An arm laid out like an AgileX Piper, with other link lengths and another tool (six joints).
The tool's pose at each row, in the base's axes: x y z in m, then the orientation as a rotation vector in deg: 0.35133 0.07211 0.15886 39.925 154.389 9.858; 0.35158 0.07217 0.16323 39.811 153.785 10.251; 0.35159 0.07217 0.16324 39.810 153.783 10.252; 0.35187 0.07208 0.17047 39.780 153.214 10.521; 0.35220 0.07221 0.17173 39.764 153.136 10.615; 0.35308 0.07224 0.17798 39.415 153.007 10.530; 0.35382 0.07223 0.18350 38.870 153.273 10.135
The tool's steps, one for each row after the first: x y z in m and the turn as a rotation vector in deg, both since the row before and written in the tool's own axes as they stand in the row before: -0.00150 0.00105 -0.00398 -0.433 -0.499 0.046; -0.00001 0.00001 -0.00001 -0.001 -0.002 0.000; -0.00253 0.00156 -0.00660 -0.328 -0.479 0.083; -0.00061 0.00053 -0.00103 -0.085 -0.054 0.011; -0.00270 0.00177 -0.00542 -0.042 -0.198 -0.237; -0.00240 0.00151 -0.00480 0.227 0.073 -0.461
